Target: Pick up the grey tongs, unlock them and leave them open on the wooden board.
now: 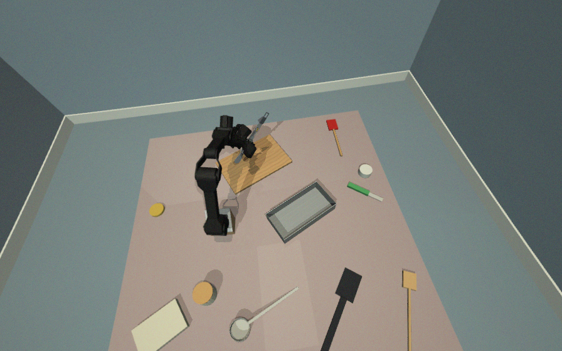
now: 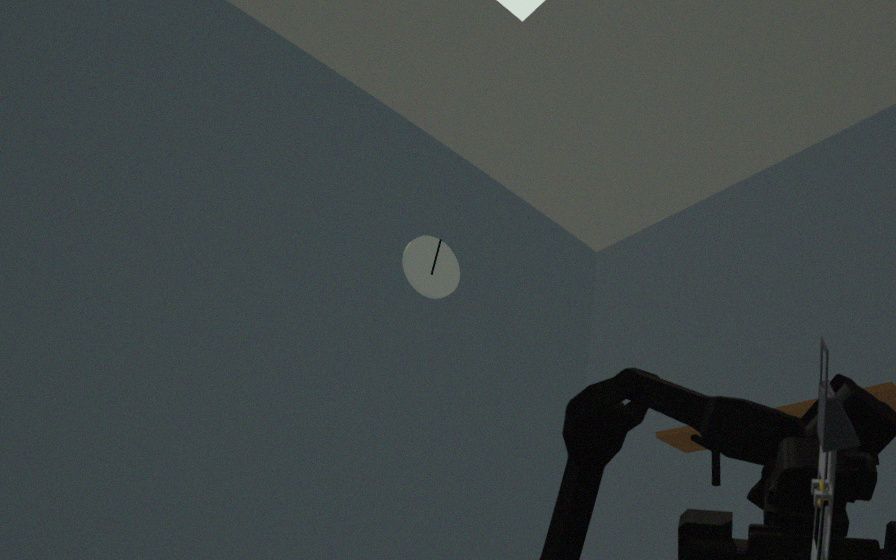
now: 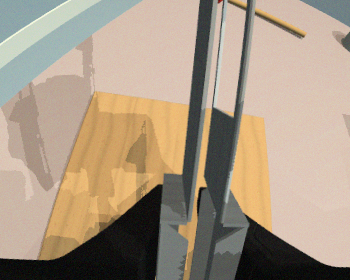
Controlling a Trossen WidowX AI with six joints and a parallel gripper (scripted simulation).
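Right now my gripper tip is 14 cm above the wooden board, 2 cm past it and 1 cm to the left of it. Round my gripper tip: black lock piece: 8 cm above, 3 cm ahead, 2 cm to the left; then grey roasting tin: 33 cm to the right, 22 cm ahead, 12 cm below; then red spatula: 46 cm ahead, 17 cm to the left, 14 cm below.
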